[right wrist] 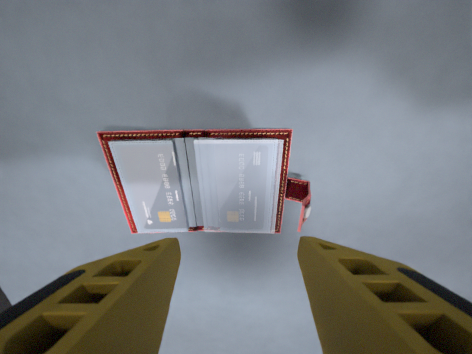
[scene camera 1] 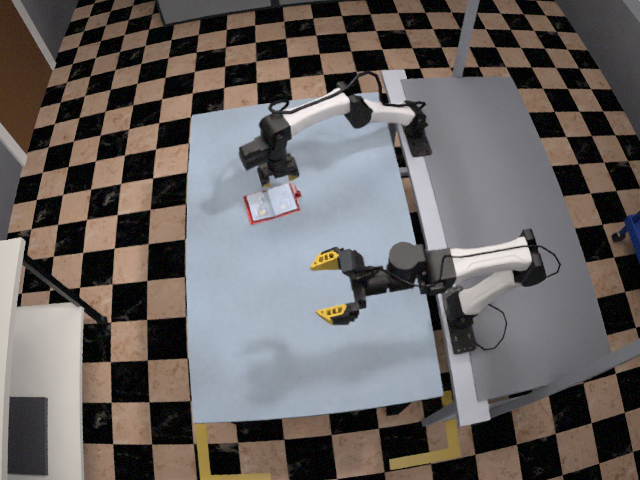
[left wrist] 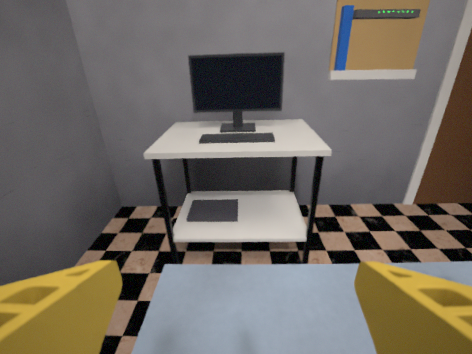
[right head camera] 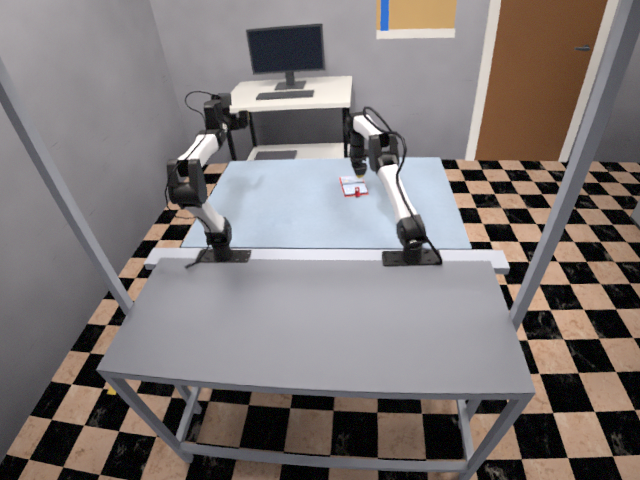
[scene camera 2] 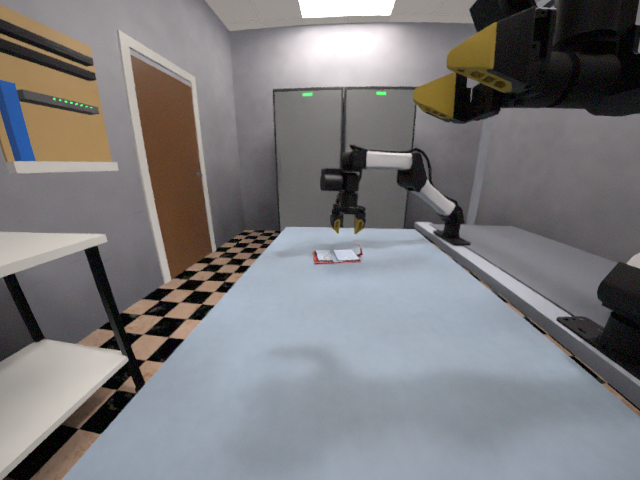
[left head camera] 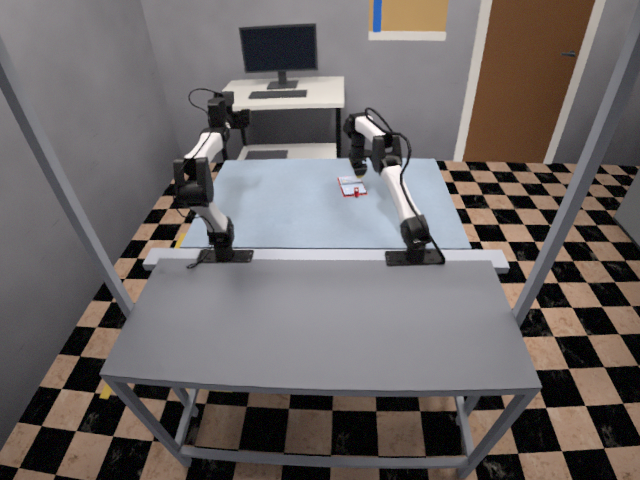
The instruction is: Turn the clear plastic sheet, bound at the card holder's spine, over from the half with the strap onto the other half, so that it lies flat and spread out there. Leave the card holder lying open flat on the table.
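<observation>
The red card holder (right wrist: 150, 185) (scene camera 1: 260, 206) (left head camera: 349, 180) (right head camera: 351, 180) (scene camera 2: 325, 255) lies open flat on the blue table top. Its strap (right wrist: 298, 190) (scene camera 1: 297, 194) sticks out at the right edge in the right wrist view. The clear plastic sheet (right wrist: 237, 175) (scene camera 1: 283, 199) lies over the half with the strap, right of the spine there; a card shows through. My right gripper (right wrist: 238, 245) (scene camera 1: 280, 181) (scene camera 2: 347, 230) is open and empty, pointing down above and beside the holder, not touching it. My left gripper (scene camera 1: 314, 290) (left wrist: 237, 272) (scene camera 2: 431, 77) is open and empty, high above the table.
The blue table top (scene camera 1: 248, 310) (scene camera 2: 361, 335) carries the holder. A grey table (left head camera: 320, 325) stands behind the arm bases. A white desk (left head camera: 325, 93) (left wrist: 165, 142) with a monitor (left head camera: 279, 49) (left wrist: 237, 82) and keyboard stands beyond the blue top.
</observation>
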